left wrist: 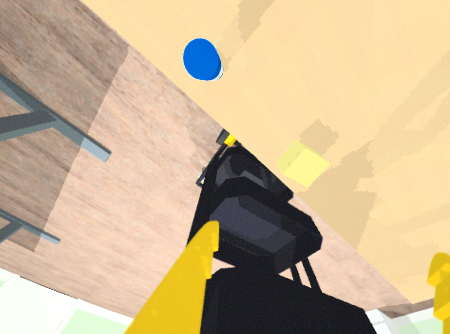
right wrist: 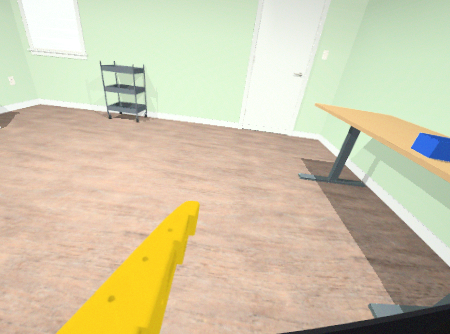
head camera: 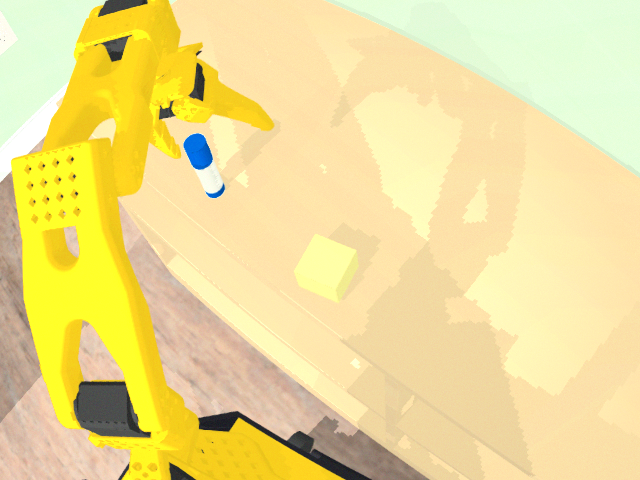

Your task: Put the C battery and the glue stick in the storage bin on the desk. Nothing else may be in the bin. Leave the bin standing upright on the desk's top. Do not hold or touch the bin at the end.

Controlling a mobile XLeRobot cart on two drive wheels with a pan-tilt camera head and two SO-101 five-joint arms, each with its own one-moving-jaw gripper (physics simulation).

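Places are measured from the left arm's base along level axes (x right, y ahead, z up), in metres.
Pixels of known places: left hand at its tool point: point(left wrist: 218, 232) point(head camera: 179, 153); right hand at its tool point: point(right wrist: 197, 214).
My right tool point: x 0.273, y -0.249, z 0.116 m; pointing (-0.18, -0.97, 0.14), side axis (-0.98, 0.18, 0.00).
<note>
For each thing: its top centre in the pictures, then the offset to it from my right tool point.
- glue stick at its top centre: point(left wrist: 200, 59) point(head camera: 194, 142) dx -0.490, dy +0.512, dz -0.192 m
- blue box-like thing at its top centre: point(right wrist: 447, 139) dx -1.028, dy -0.514, dz -0.096 m
- pale yellow block at its top centre: point(head camera: 325, 260) point(left wrist: 306, 169) dx -0.327, dy +0.486, dz -0.246 m
The glue stick point(head camera: 209, 175) point(left wrist: 201, 59), white with a blue cap, stands upright on the desk point(head camera: 289, 180) point(left wrist: 300, 60) point(right wrist: 382, 125), near its edge. My left gripper point(head camera: 224, 140) point(left wrist: 326, 242) is open and empty; in the head view its jaws appear above and to either side of the glue stick's cap, and the left wrist view shows the stick beyond the jaws. A blue box-like thing point(right wrist: 430, 146), which looks like the storage bin, is partly in view on the desk at the right wrist view's right edge. My right gripper point(right wrist: 192, 206) is fully open, away from the desk. The C battery does not show.
A pale yellow block point(head camera: 326, 266) point(left wrist: 304, 164) sits on the desk near the edge. My black cart body point(left wrist: 255, 225) stands beside the desk. Grey desk legs point(right wrist: 345, 152) stand on the wood floor. A grey shelf cart point(right wrist: 122, 69) and a white door point(right wrist: 280, 65) are far off.
</note>
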